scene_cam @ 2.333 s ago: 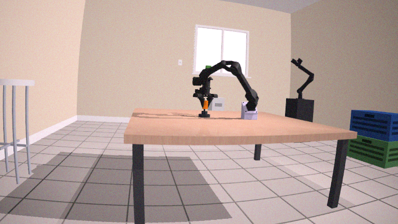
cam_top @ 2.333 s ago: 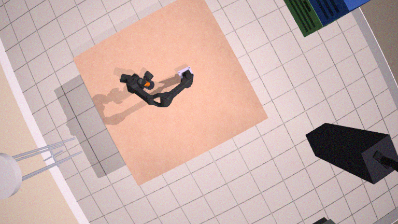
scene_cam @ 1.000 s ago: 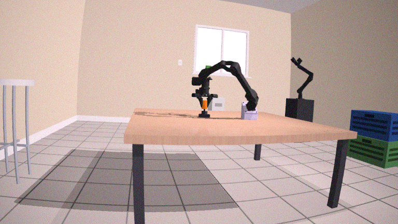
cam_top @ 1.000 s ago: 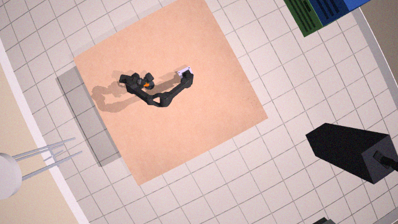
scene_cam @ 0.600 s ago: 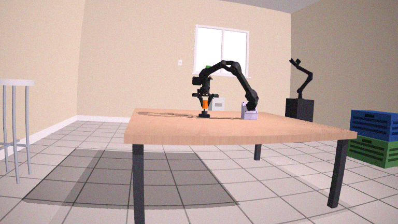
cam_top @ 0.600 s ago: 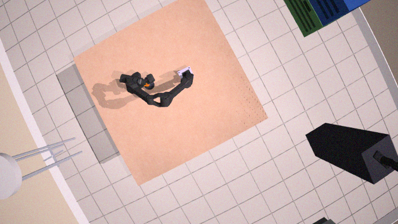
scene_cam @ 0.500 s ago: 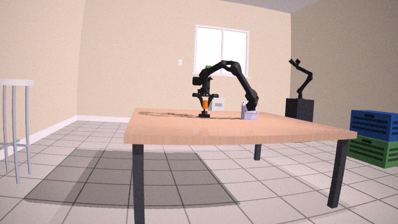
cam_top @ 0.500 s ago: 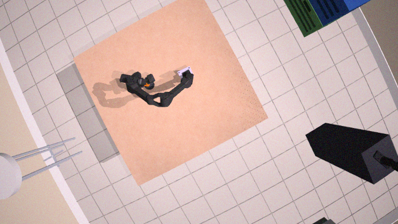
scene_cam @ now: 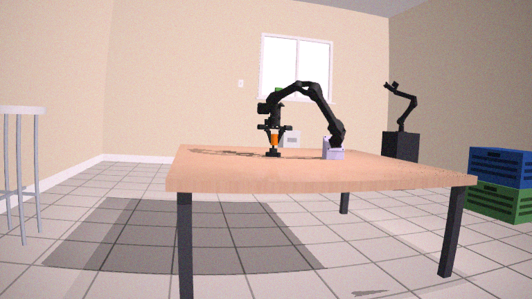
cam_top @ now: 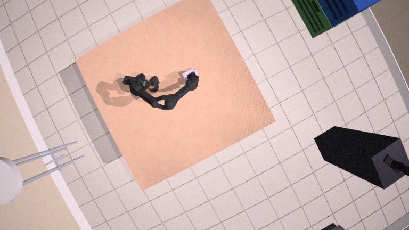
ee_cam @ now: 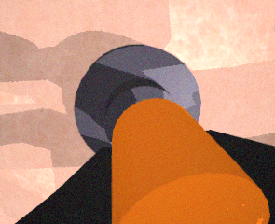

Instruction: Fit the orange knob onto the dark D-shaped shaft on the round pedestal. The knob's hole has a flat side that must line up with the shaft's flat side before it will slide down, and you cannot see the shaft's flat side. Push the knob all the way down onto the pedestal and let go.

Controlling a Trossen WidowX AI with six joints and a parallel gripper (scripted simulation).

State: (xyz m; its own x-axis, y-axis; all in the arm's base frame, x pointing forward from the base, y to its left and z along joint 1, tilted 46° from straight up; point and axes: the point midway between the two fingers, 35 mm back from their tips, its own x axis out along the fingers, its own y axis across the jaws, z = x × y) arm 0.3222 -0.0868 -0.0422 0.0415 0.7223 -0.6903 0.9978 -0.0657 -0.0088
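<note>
Right now my gripper tip is 2 cm below the orange knob. From my gripper tip the other things lie so: round pedestal 4 cm below.
</note>
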